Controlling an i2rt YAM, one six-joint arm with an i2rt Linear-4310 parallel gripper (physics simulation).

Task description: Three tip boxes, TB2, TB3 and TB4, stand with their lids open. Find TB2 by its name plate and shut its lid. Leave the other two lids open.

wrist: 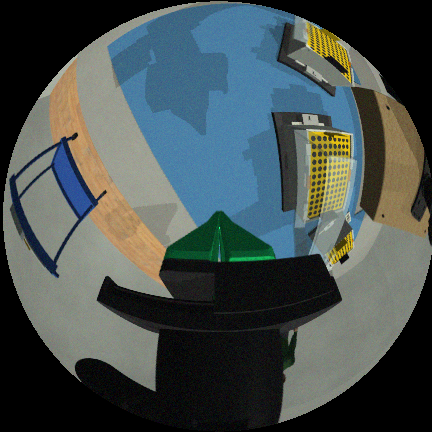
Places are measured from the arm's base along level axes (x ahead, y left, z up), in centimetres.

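Pixels of known places: gripper, fingertip midpoint: (218,216).
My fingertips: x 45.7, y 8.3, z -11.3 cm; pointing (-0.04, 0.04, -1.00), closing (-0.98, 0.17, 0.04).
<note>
Ahead of a thing's pixels: the offset from my fingertips to its middle. "spot": to the spot under its first point. Level surfaces: height alone.
Three tip boxes with yellow racks stand at the right: a far one (327,47), a middle one @[spot: dy -5.6, dx -5.2, dz +5.5 cm] (320,175) and a small-looking near one @[dy +17.4, dx -26.4, dz -1.5 cm] (341,250). Pale name plates show on the far and middle boxes' dark bases, too small to read, so I cannot tell which is TB2. The far box's clear lid (300,25) stands open. A clear panel @[dy -0.9, dx -7.6, dz +2.5 cm] (343,182) overlaps the middle box's rack; I cannot tell whose lid it is or its exact angle. My gripper (218,216) is shut and empty, its green fingertips together, left of the near and middle boxes in view.
The boxes stand on a blue mat @[dz -7.9 cm] (175,150). A tan block-like stand (400,160) is at the right edge, close beyond the boxes. A wooden strip (100,185) and a blue framed rack (72,175) are at the left. Dark shadows fall across the mat.
</note>
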